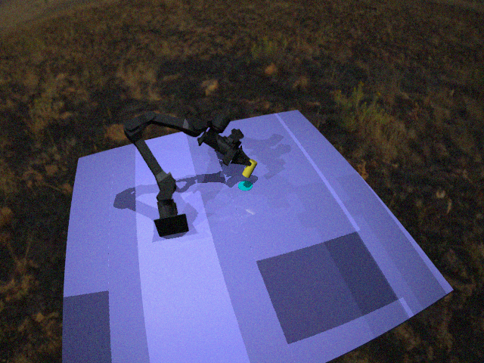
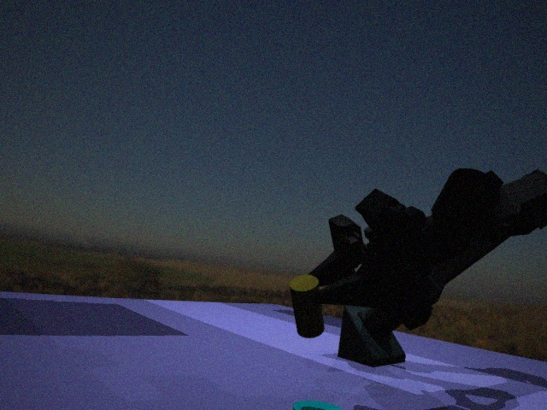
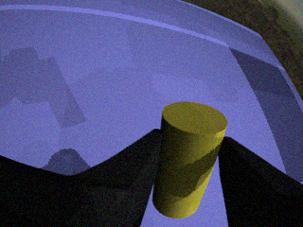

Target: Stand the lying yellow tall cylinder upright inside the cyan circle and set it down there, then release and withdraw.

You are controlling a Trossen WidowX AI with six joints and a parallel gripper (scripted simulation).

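Now: the cyan circle 20 mm behind my gripper tip, 20 mm to the left of it and 130 mm below it. Also, from my gripper tip: yellow cylinder: 10 mm behind, 20 mm below.
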